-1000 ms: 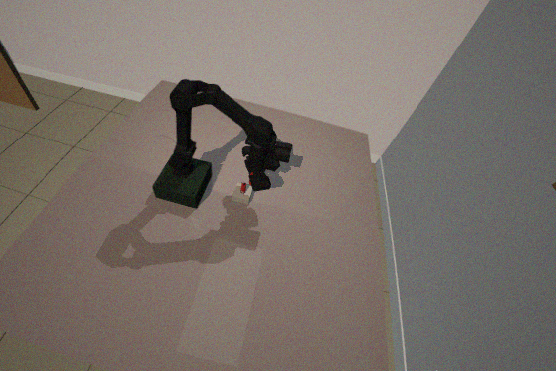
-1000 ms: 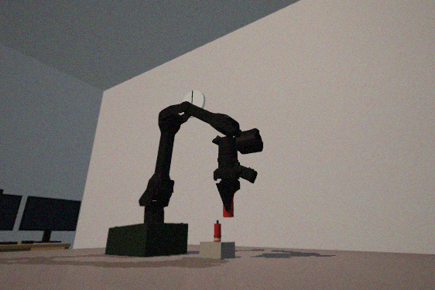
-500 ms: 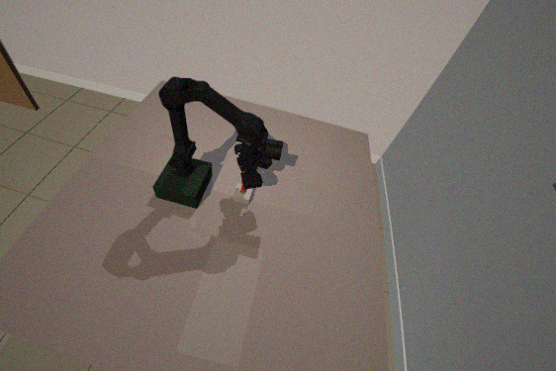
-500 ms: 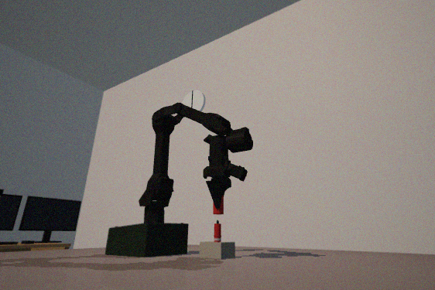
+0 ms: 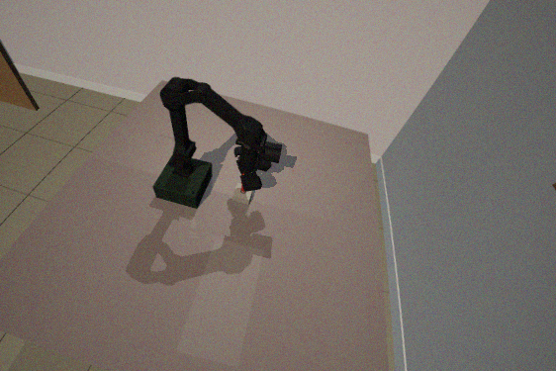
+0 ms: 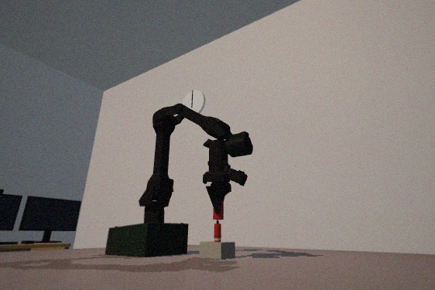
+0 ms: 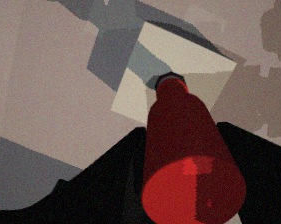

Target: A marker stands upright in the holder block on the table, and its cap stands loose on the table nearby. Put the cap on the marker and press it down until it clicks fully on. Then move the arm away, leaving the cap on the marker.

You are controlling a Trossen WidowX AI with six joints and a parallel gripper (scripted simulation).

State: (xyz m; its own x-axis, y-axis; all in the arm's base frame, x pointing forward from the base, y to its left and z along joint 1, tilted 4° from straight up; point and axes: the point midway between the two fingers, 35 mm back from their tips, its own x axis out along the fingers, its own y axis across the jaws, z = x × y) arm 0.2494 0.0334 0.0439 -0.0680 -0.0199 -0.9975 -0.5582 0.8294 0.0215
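The red marker lies 40 mm below my gripper tip. Round my gripper tip: red cap: 10 mm above; then pale holder block: 90 mm below.
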